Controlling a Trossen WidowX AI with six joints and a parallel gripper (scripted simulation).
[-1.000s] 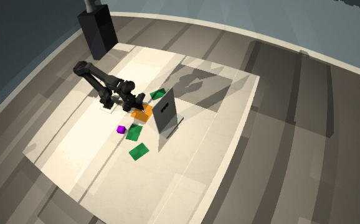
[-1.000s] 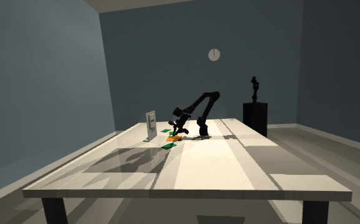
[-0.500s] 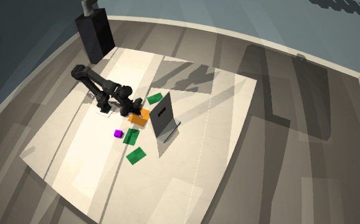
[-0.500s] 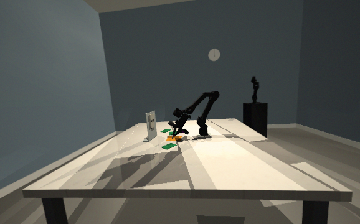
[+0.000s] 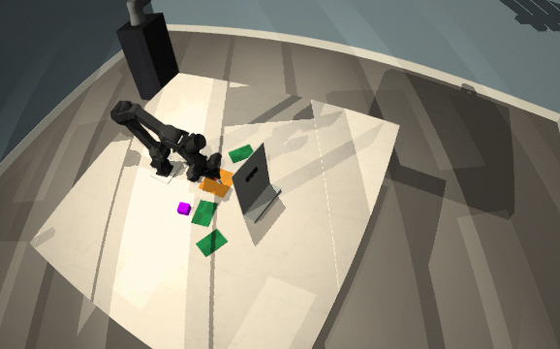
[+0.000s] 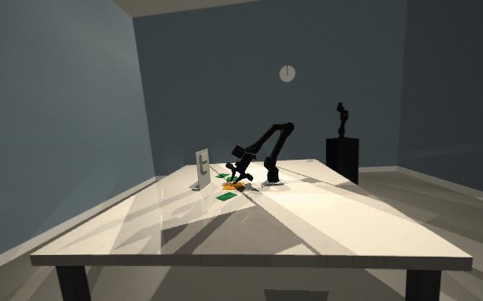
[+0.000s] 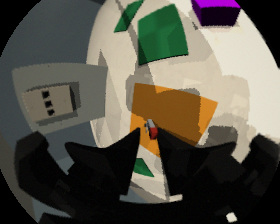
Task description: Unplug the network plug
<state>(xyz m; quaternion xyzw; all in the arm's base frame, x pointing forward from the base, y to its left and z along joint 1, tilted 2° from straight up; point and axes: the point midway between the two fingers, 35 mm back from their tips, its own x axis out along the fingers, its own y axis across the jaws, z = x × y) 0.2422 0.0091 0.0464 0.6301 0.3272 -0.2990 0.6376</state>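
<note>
The red plug is right at my gripper tip. From my gripper tip the other things lie so: orange marked square 1 cm behind, 2 cm below; upright grey panel 18 cm ahead, 5 cm to the right, 8 cm above.
</note>
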